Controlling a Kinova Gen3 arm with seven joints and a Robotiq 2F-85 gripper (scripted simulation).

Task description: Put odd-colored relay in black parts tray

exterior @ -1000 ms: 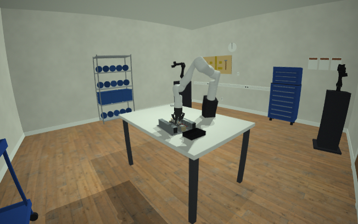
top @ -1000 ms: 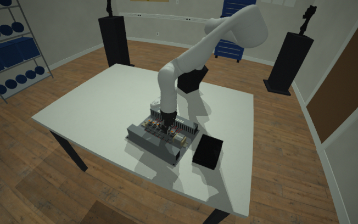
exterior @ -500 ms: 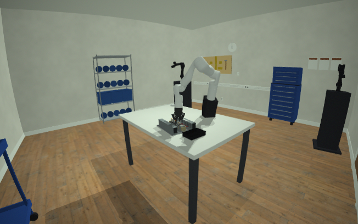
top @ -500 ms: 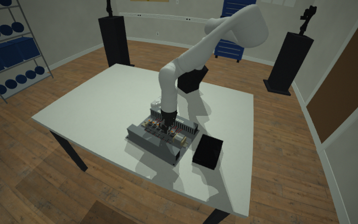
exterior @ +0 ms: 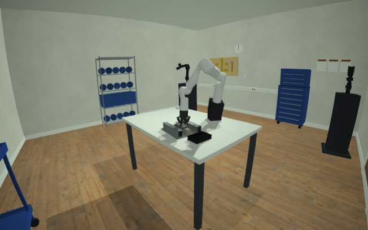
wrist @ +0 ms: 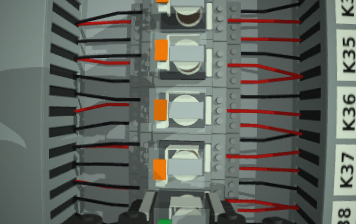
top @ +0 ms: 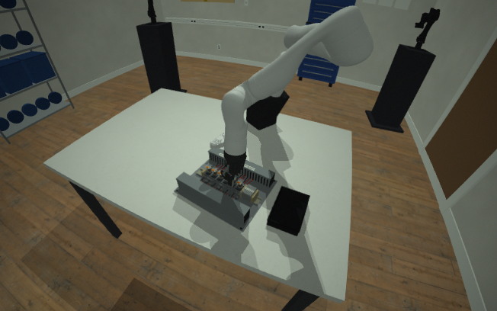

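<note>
The relay lies 1 cm below my hand. Also, from my hand: grey relay panel 3 cm to the right, 3 cm below, 1 cm behind; then black parts tray 22 cm to the left, 5 cm ahead, 4 cm below.
</note>
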